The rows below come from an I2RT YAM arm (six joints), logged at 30 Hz.
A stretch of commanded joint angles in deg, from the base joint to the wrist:
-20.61, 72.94, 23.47, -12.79, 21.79, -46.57
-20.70, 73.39, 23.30, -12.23, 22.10, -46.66
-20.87, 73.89, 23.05, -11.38, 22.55, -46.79
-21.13, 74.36, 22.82, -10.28, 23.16, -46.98
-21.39, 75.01, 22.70, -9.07, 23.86, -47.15
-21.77, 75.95, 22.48, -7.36, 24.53, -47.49
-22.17, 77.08, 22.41, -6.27, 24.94, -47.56
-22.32, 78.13, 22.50, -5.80, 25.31, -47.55
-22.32, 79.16, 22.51, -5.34, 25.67, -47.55
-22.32, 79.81, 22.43, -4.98, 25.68, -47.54
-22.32, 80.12, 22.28, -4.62, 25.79, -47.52
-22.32, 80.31, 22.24, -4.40, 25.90, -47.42
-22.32, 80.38, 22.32, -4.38, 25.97, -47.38
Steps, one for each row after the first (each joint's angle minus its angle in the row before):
-0.09, 0.45, -0.17, 0.56, 0.31, -0.09
-0.17, 0.50, -0.25, 0.85, 0.45, -0.13
-0.26, 0.47, -0.23, 1.10, 0.61, -0.19
-0.26, 0.65, -0.12, 1.21, 0.70, -0.17
-0.38, 0.94, -0.22, 1.71, 0.67, -0.34
-0.40, 1.13, -0.07, 1.09, 0.41, -0.07
-0.15, 1.05, 0.09, 0.47, 0.37, 0.01
0.00, 1.03, 0.01, 0.46, 0.36, 0.00
0.00, 0.65, -0.08, 0.36, 0.01, 0.01
0.00, 0.31, -0.15, 0.36, 0.11, 0.02
0.00, 0.19, -0.04, 0.22, 0.11, 0.10
0.00, 0.07, 0.08, 0.02, 0.07, 0.04

